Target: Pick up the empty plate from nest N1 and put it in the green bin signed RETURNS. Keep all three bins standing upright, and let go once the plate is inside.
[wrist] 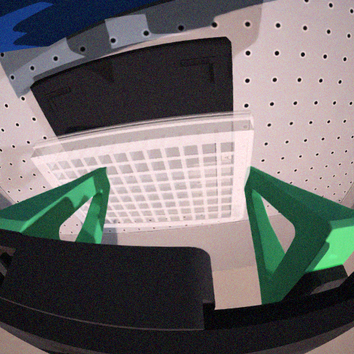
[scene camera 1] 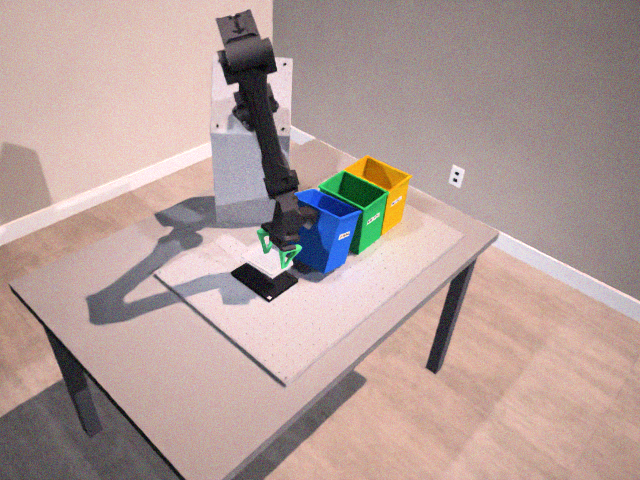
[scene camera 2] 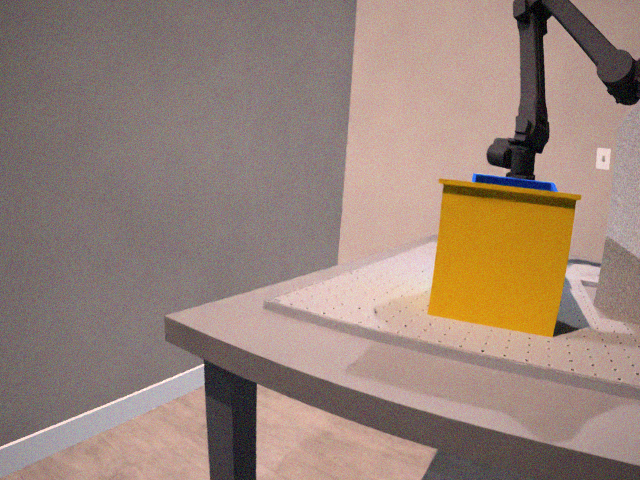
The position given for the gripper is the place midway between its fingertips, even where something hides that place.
In view: the gripper [scene camera 1: 274, 260], a yellow bin [scene camera 2: 502, 251], a white gridded plate [scene camera 1: 269, 264], a blue bin [scene camera 1: 325, 245], a green bin [scene camera 1: 344, 186] and a black nest [scene camera 1: 258, 282].
The yellow bin shows as well in scene camera 1 [scene camera 1: 396, 182]. The white gridded plate is seen too in the wrist view [wrist: 188, 169]. The blue bin is seen too in scene camera 2 [scene camera 2: 479, 178]. The wrist view misses the yellow bin: it is out of frame. Scene camera 2 does not show the white gridded plate, which is hidden by the yellow bin.
